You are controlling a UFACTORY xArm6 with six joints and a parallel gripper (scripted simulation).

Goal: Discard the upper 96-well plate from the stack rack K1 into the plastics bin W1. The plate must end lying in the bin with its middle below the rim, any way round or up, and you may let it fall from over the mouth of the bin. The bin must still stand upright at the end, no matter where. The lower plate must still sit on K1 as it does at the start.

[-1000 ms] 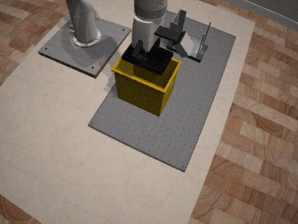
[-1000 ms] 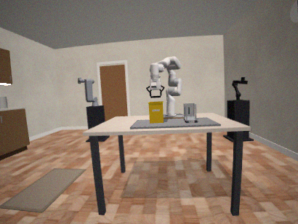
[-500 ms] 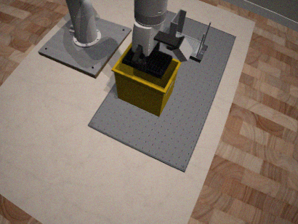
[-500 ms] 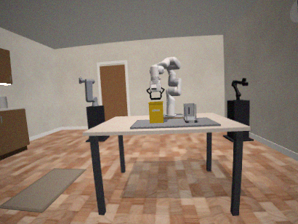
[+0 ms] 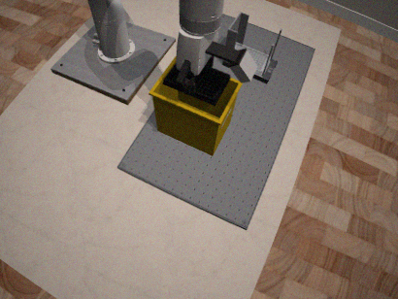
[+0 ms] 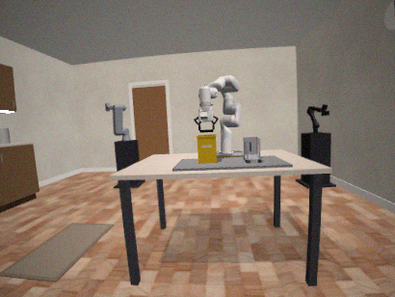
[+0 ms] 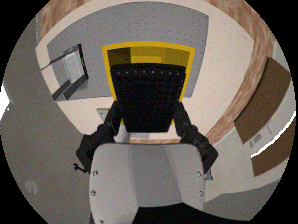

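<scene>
My hand is 130 mm above the yellow plastics bin W1. Also, from my hand: pale plate (60 mm ahead, 290 mm to the left, 200 mm below); black 96-well plate (10 mm below).
</scene>
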